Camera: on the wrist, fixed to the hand. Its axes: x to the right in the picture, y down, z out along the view.
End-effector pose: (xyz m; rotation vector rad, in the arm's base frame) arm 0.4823 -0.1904 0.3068 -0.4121 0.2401 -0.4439
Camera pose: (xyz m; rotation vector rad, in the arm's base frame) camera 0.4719 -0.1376 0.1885 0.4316 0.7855 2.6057
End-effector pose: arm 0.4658 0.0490 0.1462 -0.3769 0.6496 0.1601
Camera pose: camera 0.3774 0.0968 0.0639 -0.9498 -0.7593 -2.6328
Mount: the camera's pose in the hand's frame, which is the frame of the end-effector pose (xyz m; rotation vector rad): -0.0175 0.0911 -0.0910 -0.0435 -0.2735 -3.0917
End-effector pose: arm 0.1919 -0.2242 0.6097 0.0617 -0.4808 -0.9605
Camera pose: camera 0.2921 -0.1719 0.5457 -0.4340 0.1090 2.1412
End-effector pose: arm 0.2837 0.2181 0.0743 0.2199 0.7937 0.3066
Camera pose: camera 0.1890 0.3041 0.0518 -1.0628 0.0878 -2.5225
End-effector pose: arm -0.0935 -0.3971 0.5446 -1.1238 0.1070 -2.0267
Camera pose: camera -0.1014 -0.4731 0.4395 0.2723 1.0011 0.8023
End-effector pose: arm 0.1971 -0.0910 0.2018 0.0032 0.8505 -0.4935
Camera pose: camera 0.1601 0.0150 0.1364 1.2405 0.1838 2.4729
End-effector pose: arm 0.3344 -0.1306 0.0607 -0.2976 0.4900 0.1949
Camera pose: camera 0.2568 -0.0767 -0.0285 -0.7193 -0.6581 -2.7052
